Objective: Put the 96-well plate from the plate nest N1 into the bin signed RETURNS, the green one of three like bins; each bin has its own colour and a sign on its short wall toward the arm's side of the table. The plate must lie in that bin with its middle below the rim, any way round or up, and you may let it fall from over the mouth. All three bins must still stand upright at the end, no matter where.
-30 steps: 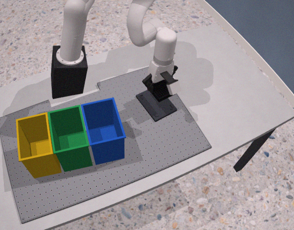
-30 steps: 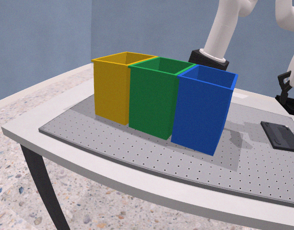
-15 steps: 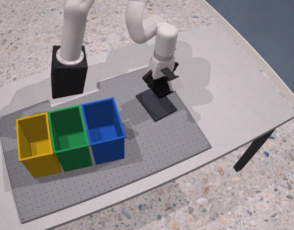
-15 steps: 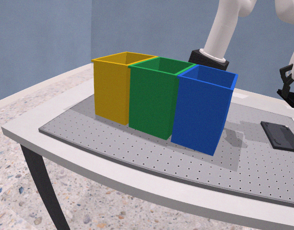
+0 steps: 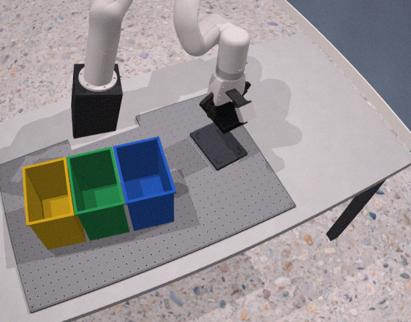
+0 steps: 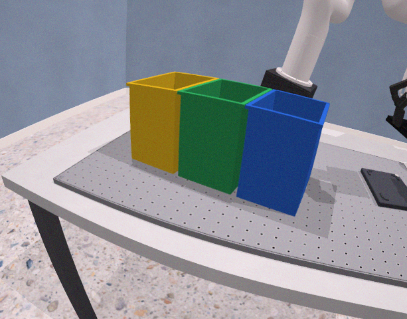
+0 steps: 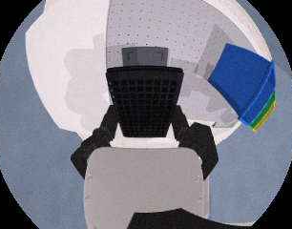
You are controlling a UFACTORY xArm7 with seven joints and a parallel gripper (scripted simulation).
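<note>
My hand is 20 mm short of the green bin, 430 mm to the left of it and 90 mm above it. Round my hand: blue bin (60 mm ahead, 300 mm to the right, 90 mm below); then dark plate nest (170 mm below); then black 96-well plate (10 mm below).
</note>
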